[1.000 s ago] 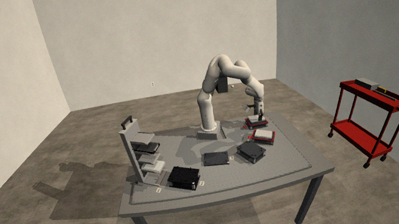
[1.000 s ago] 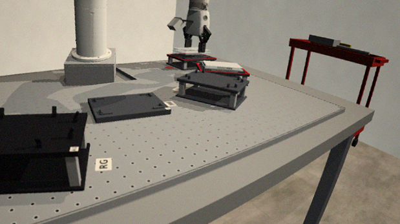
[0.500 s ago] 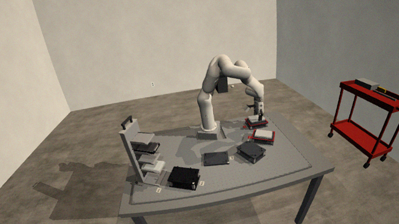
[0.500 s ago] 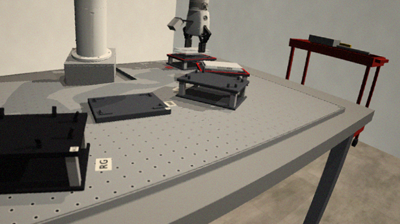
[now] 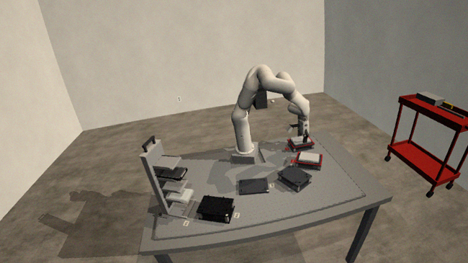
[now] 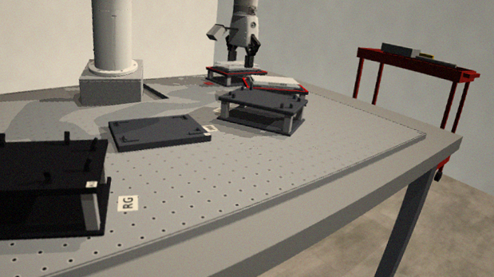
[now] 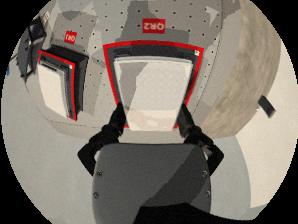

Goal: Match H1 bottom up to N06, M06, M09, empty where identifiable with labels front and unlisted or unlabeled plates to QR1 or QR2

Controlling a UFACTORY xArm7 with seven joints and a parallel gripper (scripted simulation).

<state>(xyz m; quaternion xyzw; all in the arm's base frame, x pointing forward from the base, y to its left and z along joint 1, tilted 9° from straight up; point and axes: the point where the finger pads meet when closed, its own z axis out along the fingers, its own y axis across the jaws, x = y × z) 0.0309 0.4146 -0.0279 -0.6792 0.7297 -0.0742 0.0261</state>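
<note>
The red quarantine nest is 10 mm to the right of my hand and 30 mm below it. Round my hand: black regrip nest RG (410 mm ahead, 690 mm to the right, 10 mm below); dark plate (330 mm ahead, 860 mm to the right, 180 mm above); RG label (460 mm ahead, 590 mm to the right, 60 mm below).
</note>
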